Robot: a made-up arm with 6 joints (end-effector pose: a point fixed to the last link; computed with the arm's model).
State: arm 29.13 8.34 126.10 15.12 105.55 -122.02
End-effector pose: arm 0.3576 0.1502 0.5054 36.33 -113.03 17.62
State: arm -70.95 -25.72 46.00 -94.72 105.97 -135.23
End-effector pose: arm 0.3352 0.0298 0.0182 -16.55 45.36 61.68
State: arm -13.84 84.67 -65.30 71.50 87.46 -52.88
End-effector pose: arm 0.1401 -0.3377 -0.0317 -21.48 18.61 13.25
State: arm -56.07 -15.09 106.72 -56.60 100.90 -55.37
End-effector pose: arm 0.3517 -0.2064 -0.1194 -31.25 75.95 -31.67
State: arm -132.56 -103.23 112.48 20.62 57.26 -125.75
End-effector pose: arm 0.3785 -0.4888 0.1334 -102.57 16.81 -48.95
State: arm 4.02 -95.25 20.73 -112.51 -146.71 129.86
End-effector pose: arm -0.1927 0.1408 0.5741 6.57 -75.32 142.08
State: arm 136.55 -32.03 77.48 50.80 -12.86 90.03
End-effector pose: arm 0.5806 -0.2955 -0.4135 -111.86 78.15 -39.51
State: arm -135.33 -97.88 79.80 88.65 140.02 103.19
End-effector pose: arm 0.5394 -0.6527 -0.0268 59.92 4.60 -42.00
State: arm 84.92 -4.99 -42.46 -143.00 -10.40 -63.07
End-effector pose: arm 0.2453 0.3607 0.7300 -57.65 24.22 -153.99
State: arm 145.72 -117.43 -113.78 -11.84 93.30 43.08
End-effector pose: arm 0.4217 -0.0407 -0.0006 -32.47 -77.67 124.42
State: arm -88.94 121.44 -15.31 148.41 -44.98 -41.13
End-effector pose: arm 0.1823 -0.8643 0.0971 43.03 -51.82 -38.11
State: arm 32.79 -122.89 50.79 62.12 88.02 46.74
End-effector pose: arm 0.4502 0.4147 0.0871 -137.41 17.30 66.01
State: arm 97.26 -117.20 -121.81 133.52 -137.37 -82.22
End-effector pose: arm 0.7390 -0.4863 -0.6879 28.39 16.52 -87.93
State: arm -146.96 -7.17 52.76 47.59 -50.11 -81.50
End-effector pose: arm 0.7986 -0.6260 -0.1547 31.53 -52.20 -50.45
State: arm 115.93 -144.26 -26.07 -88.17 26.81 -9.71
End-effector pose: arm 0.5962 -0.0190 -0.3803 -128.73 93.21 -10.24
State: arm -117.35 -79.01 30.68 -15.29 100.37 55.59
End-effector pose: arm 0.6730 -0.1182 -0.0131 87.05 45.77 57.08
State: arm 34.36 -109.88 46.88 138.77 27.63 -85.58
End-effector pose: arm 0.2046 0.0694 0.0942 -22.30 38.00 -71.39
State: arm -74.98 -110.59 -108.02 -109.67 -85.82 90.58
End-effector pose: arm 1.3294 0.0142 0.5551 137.89 27.29 25.63
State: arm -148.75 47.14 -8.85 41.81 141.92 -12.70
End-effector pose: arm -0.1559 0.2351 -0.2977 63.59 19.23 156.95
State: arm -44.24 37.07 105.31 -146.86 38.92 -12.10
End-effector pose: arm 0.2758 -0.1634 0.1582 -25.80 -31.93 -145.02
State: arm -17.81 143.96 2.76 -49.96 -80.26 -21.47
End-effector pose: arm 0.1454 -0.2101 1.0735 109.83 -57.12 113.99
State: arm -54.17 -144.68 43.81 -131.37 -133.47 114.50
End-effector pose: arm -0.2973 -0.4101 0.0106 -24.85 148.45 -46.82
